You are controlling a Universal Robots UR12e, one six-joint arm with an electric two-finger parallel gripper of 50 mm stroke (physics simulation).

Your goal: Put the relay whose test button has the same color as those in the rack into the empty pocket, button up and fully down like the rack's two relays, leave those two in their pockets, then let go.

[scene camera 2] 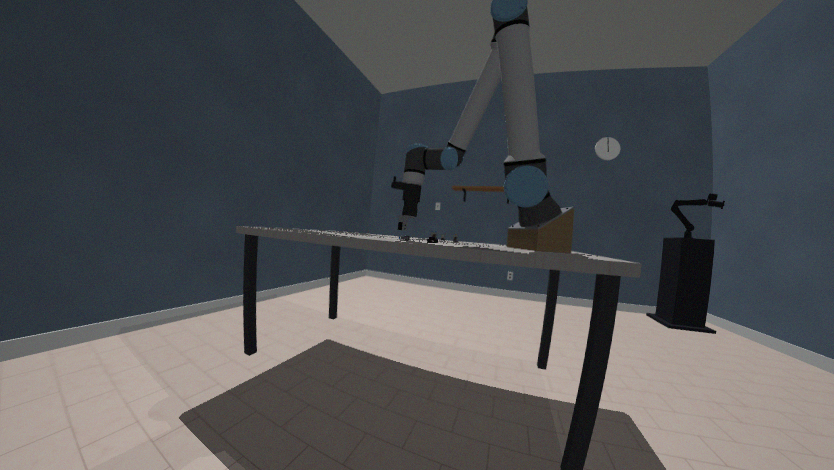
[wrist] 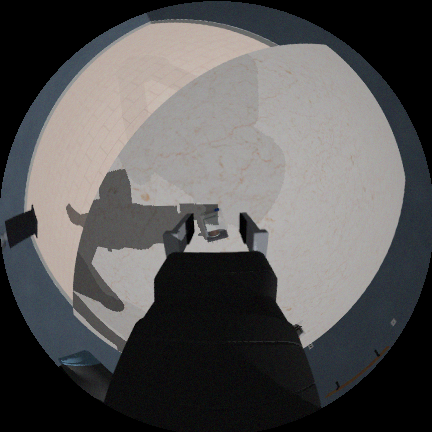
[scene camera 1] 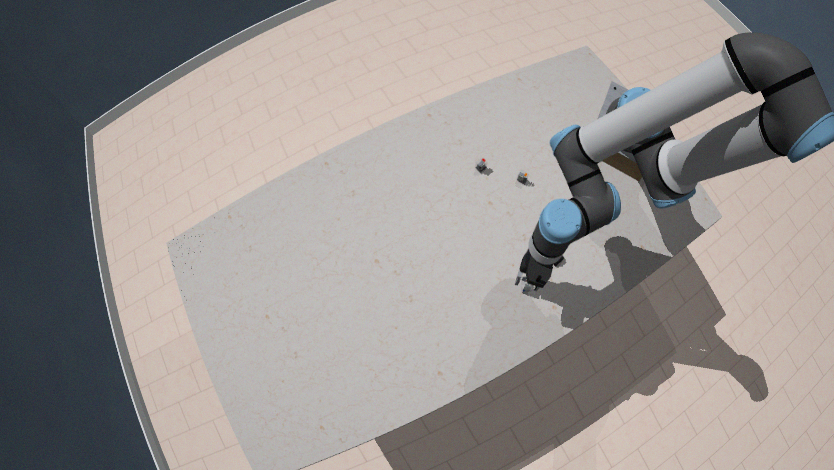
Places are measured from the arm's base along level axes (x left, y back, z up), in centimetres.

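Where they show: gripper, fingertip midpoint: point(scene camera 2: 402, 230) point(wrist: 216, 222) point(scene camera 1: 526, 284); arm's base, link origin: point(scene camera 2: 540, 217).
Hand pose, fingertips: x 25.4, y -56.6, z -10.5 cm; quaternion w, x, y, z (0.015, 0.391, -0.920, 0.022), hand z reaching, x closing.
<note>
Things, the pixels of their top centre, and the offset from my fingertips. Level surfaces: height alone.
- blue-button relay, top centre: point(wrist: 214, 228) point(scene camera 1: 527, 282) point(scene camera 2: 404, 235) dx -0.9, dy +1.1, dz -2.1 cm
- black rack, top centre: point(scene camera 2: 433, 237) dx -6.8, dy +11.9, dz -1.9 cm
- relay with a red button, top centre: point(scene camera 1: 481, 161) point(wrist: 300, 336) dx -38.6, dy +7.0, dz +0.2 cm
- relay with an orange button, top centre: point(scene camera 1: 523, 173) dx -29.6, dy +16.4, dz +0.2 cm
- table, surface height: dz -4.3 cm
The blue-button relay point(scene camera 1: 527, 289) point(scene camera 2: 405, 238) point(wrist: 214, 226) lies on its side on the table, its clear housing showing and its blue button toward the top of the wrist view. My gripper point(scene camera 1: 528, 284) point(scene camera 2: 402, 226) point(wrist: 216, 222) is open and empty, pointing down a little above this relay; in the wrist view the relay shows between the two fingers. The black rack point(scene camera 2: 432, 239) is small and dark in scene camera 2. In scene camera 1 the arm hides nearly all of it, and in the wrist view it does not show. Its relays and pockets cannot be made out.
A relay with a red button point(scene camera 1: 481, 165) and a relay with an orange button point(scene camera 1: 522, 177) stand on the table point(scene camera 1: 326, 233), toward its far side in scene camera 1. The wooden base block point(scene camera 2: 551, 232) carries the arm. The table's near edge lies beyond the blue-button relay.
</note>
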